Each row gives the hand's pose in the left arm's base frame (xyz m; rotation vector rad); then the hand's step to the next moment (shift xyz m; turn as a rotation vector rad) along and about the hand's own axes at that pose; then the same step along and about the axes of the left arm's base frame.
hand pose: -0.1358 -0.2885 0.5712 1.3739 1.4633 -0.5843
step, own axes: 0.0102 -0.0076 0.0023 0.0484 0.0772 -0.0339
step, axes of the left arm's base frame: -0.0048 0.0008 -0.0120 0.0679 0.0691 -0.0084
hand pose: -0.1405 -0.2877 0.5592 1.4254 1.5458 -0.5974
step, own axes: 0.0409 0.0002 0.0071 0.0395 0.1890 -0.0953
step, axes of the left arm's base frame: 0.0061 0.0147 -0.0383 0.1551 0.1397 0.0529
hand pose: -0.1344 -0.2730 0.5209 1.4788 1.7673 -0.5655
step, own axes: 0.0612 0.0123 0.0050 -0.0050 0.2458 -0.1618
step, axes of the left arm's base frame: 0.0100 0.0379 -0.0488 0.1946 0.1740 0.1359
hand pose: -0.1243 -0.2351 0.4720 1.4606 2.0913 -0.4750
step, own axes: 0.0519 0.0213 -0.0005 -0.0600 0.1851 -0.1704
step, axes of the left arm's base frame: 0.0060 0.0465 -0.0309 0.1505 0.1166 0.1751
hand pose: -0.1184 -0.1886 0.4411 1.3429 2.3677 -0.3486
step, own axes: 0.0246 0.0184 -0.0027 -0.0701 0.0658 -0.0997
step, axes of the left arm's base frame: 0.0039 0.0292 -0.0091 0.0676 0.0199 0.1192
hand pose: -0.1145 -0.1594 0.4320 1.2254 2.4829 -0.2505
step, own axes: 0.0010 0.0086 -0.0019 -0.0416 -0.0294 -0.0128
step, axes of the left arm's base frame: 0.0058 0.0066 0.0014 -0.0031 -0.0443 0.0281
